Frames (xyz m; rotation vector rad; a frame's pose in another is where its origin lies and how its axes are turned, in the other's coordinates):
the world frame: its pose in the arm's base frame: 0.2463 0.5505 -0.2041 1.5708 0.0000 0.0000
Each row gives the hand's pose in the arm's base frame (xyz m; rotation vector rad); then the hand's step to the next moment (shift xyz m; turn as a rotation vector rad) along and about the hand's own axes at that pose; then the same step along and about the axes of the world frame.
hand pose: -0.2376 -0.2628 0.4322 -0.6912 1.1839 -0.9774
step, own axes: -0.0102 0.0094 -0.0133 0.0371 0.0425 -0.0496
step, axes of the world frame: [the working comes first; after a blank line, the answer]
step, axes of the arm's base frame: -0.0112 0.0139 -0.0072 -0.0342 -0.0124 -0.0657

-0.0112 -0.0072 -0.0139 -0.0342 -0.0657 0.0124
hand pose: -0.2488 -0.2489 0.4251 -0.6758 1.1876 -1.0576
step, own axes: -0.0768 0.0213 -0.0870 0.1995 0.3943 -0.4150
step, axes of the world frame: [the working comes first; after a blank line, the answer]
step, axes of the arm's base frame: -0.0785 0.0873 -0.0118 -0.2767 0.0127 -0.5392

-0.0785 -0.0118 -0.0873 -0.2767 -0.5392 -0.0127
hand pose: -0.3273 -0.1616 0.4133 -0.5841 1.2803 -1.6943
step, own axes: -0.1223 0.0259 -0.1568 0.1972 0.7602 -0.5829
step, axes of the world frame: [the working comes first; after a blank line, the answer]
step, axes of the arm's base frame: -0.0562 0.1825 -0.0613 -0.2714 0.0787 -0.9363

-0.0562 -0.0613 -0.1825 -0.2714 -0.9363 -0.0787
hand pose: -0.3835 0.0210 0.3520 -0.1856 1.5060 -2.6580
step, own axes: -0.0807 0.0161 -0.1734 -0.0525 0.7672 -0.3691
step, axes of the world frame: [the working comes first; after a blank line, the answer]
step, axes of the arm's base frame: 0.0549 0.1493 -0.1074 0.0066 -0.0738 -0.8498

0.0549 -0.1074 -0.1493 0.0066 -0.8498 0.0739
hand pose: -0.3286 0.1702 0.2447 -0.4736 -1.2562 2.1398
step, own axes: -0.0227 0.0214 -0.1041 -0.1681 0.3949 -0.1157
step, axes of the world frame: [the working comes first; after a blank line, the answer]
step, axes of the arm's base frame: 0.0702 0.0456 -0.0694 0.0669 -0.1797 -0.4010

0.0702 -0.0694 -0.0456 0.0669 -0.4010 0.1797
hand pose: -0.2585 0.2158 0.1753 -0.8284 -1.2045 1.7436
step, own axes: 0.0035 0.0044 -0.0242 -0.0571 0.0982 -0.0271
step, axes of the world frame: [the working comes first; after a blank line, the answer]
step, axes of the arm's base frame: 0.0182 0.0118 -0.0121 0.0218 -0.0591 -0.0983

0.0182 -0.0121 -0.0118 0.0218 -0.0983 0.0591
